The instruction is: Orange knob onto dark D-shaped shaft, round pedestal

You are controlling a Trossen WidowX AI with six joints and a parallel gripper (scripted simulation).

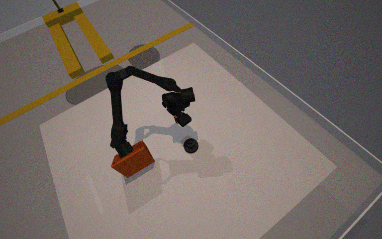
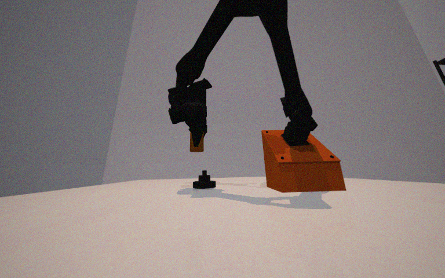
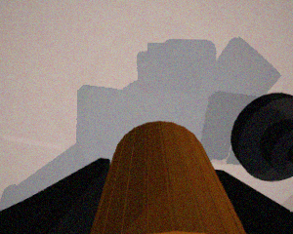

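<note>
My gripper tip is 1 cm past the shaft, 12 cm to the left of it and 9 cm above it. From my gripper tip the other things lie so: orange knob 2 cm above.
</note>
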